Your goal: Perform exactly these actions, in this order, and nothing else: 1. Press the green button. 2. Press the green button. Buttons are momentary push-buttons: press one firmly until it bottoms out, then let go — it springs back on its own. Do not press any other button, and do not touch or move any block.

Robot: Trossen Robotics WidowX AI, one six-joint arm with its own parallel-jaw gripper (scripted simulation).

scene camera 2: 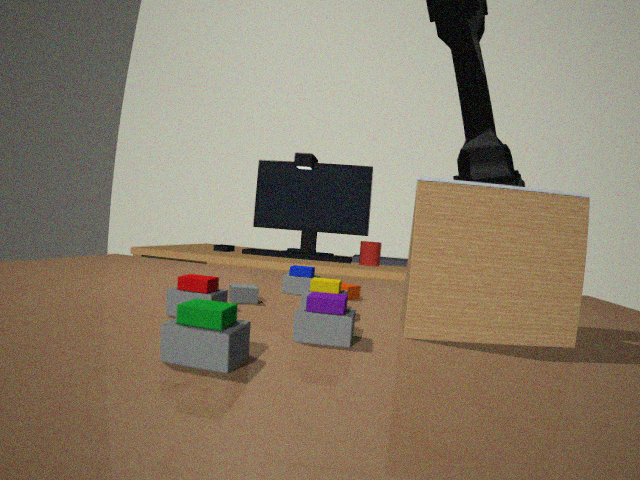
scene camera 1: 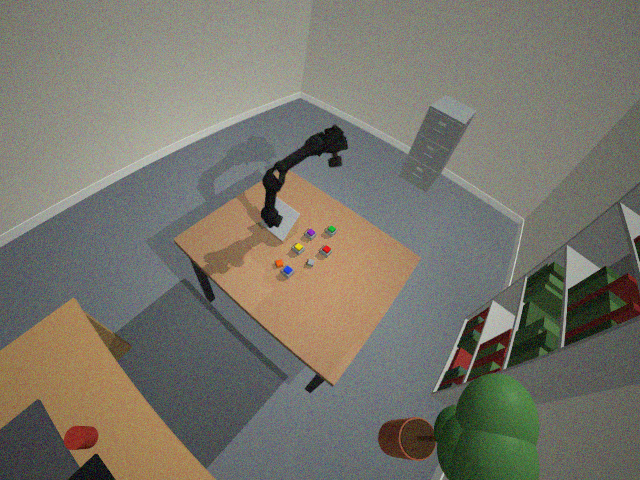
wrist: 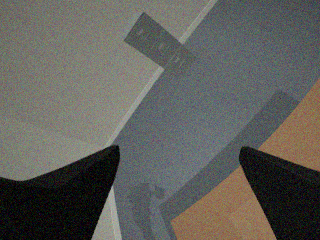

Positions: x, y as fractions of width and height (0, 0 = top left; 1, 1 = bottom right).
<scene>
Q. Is my gripper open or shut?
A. Open.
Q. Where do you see a purple button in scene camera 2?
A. At 0.49, 0.63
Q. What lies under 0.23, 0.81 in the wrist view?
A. My gripper.
</scene>
